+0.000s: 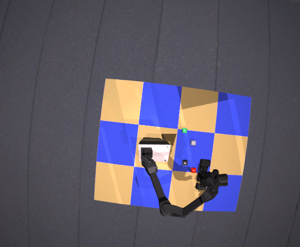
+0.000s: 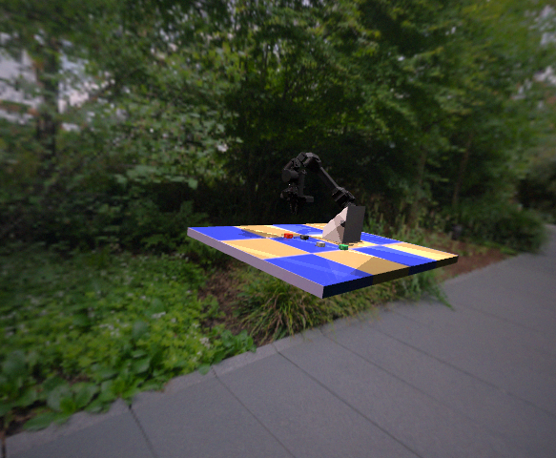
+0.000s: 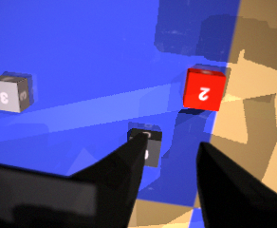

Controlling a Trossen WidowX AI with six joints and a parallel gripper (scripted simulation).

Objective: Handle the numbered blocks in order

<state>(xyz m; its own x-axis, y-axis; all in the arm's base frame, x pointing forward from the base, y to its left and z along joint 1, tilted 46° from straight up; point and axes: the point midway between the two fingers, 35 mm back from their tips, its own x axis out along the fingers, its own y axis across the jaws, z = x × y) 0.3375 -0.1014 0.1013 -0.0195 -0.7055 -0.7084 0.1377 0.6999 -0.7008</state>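
Right now my gripper tip is 11 cm above the red block, 3 cm to the left of it and 1 cm past it. The rest, counted from my gripper tip: black block: 11 cm below, 7 cm behind, 3 cm to the left; grey block: 17 cm to the left, 11 cm below, 1 cm behind; green block: 26 cm to the left, 11 cm below, 8 cm behind.
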